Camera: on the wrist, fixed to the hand. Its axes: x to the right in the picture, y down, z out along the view.
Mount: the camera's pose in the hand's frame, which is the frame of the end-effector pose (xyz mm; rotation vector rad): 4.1 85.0 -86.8 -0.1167 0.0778 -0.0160
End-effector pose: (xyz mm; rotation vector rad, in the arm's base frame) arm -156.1 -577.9 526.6 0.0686 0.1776 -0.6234
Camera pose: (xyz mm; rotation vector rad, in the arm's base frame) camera -115.6 -501.2 441.4 -0.0213 0.2896 -0.6256
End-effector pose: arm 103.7 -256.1 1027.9 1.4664 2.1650 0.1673
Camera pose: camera 131.7 -202.1 1133.2 1.3979 2.1884 0.3445
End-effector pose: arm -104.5 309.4 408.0 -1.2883 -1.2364 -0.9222
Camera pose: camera -8.8 234.4 407.7 -1.3227 -1.1480 -1.0594
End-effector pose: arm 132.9 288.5 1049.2 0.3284 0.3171 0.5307
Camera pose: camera 66.4 379.0 1002.8 0.1924 0.3621 0.5447
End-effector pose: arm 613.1 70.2 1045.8 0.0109 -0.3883 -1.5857
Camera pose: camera 716.3 45.4 986.6 -0.0139 -0.2352 -1.6165
